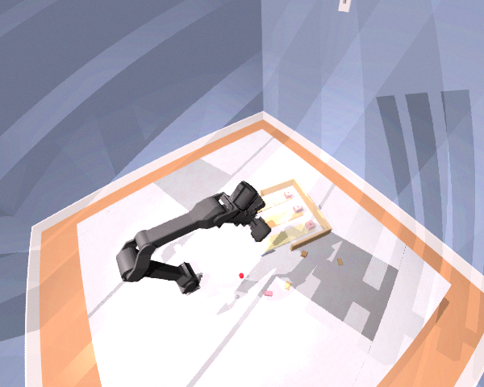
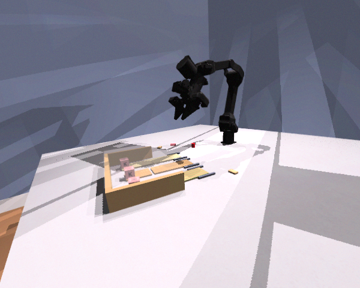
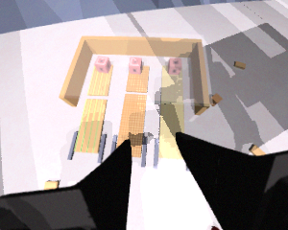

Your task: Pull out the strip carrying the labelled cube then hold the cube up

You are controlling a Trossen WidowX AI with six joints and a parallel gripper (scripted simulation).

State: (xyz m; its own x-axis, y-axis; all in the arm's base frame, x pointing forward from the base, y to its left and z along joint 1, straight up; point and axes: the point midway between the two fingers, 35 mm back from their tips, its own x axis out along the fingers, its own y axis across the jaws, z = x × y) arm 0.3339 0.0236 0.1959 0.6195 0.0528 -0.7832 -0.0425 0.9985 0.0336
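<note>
The red block is 16 cm behind my gripper tip, 10 cm to the right of it and 16 cm below it.
</note>
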